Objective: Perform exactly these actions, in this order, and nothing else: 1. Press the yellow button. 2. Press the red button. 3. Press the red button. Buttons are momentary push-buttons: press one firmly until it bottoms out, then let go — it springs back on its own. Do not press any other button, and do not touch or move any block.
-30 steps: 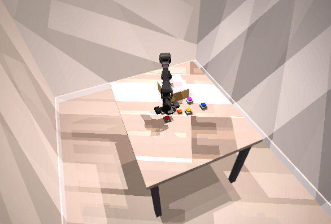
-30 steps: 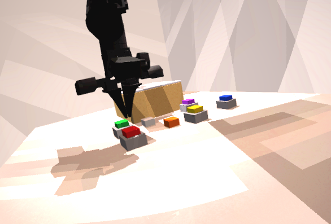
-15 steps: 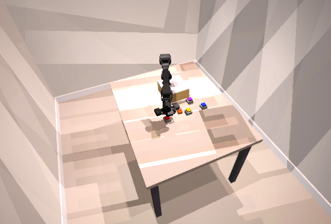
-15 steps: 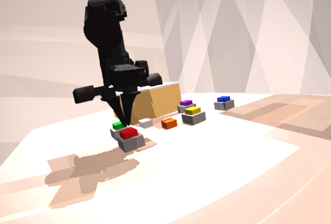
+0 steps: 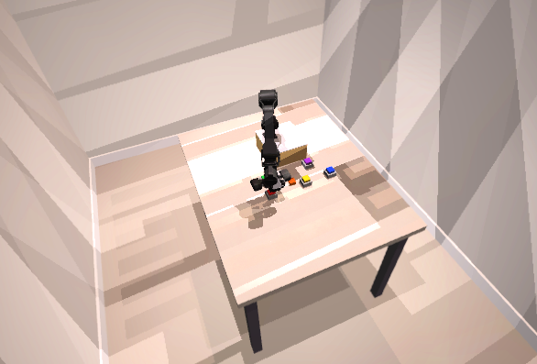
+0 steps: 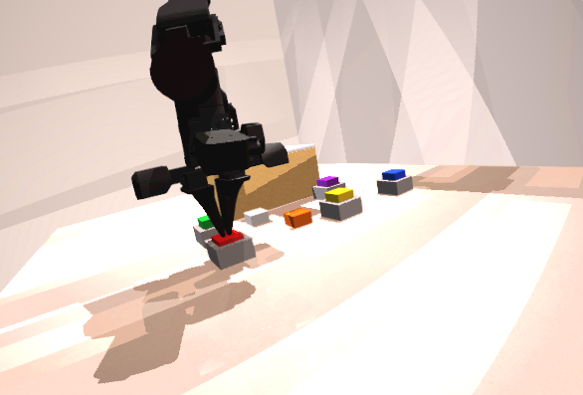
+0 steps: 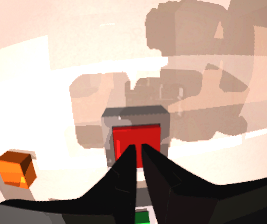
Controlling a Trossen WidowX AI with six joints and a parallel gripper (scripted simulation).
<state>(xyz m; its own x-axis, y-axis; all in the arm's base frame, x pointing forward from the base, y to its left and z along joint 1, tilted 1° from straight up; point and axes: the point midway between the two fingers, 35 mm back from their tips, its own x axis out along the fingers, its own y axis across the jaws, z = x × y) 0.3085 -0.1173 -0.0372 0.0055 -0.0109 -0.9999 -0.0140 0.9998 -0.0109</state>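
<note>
Right now my gripper tip is 1 cm above the red button. The rest, counted from my gripper tip: white block: 11 cm behind, 9 cm to the left, 2 cm below; then orange block: 13 cm to the left, 4 cm behind, 2 cm below; then green button: 9 cm behind, 1 cm to the left.
</note>
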